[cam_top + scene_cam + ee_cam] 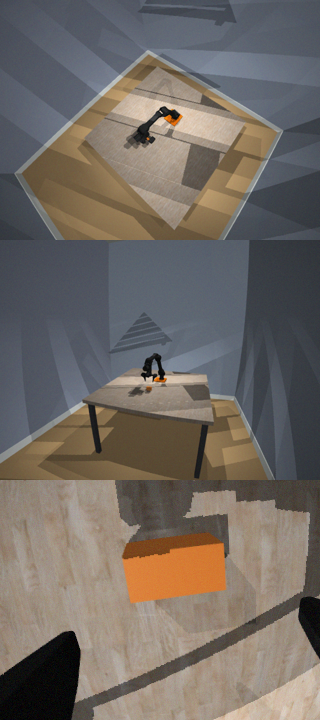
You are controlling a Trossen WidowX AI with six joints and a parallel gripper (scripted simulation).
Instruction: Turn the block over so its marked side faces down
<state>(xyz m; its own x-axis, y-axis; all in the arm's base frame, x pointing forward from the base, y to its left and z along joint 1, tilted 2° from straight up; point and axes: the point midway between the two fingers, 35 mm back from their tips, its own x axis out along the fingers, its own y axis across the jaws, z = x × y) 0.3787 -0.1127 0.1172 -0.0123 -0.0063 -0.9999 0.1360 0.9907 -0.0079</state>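
My gripper tip is 90 mm above the orange block and 10 mm past it.
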